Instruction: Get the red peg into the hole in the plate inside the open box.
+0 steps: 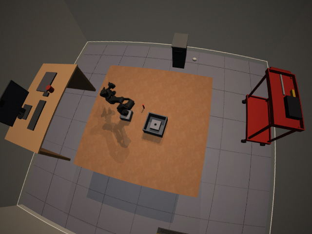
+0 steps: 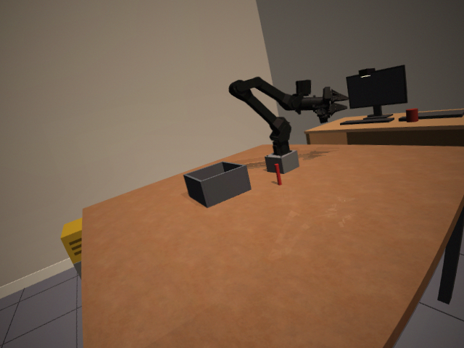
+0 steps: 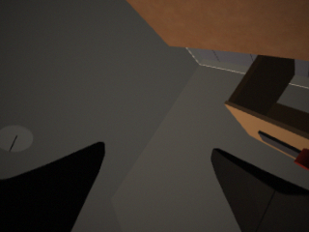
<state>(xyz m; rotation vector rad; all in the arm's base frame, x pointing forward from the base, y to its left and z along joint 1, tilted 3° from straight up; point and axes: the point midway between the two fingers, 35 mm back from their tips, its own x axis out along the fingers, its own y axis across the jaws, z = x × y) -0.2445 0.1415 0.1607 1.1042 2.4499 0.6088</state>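
My gripper tip is 400 mm short of the red peg, 30 mm to the left of it and 200 mm above it. From my gripper tip the other things lie so: grey box (590 mm ahead, 180 mm to the right, 210 mm below); light plate (590 mm ahead, 180 mm to the right, 190 mm below).
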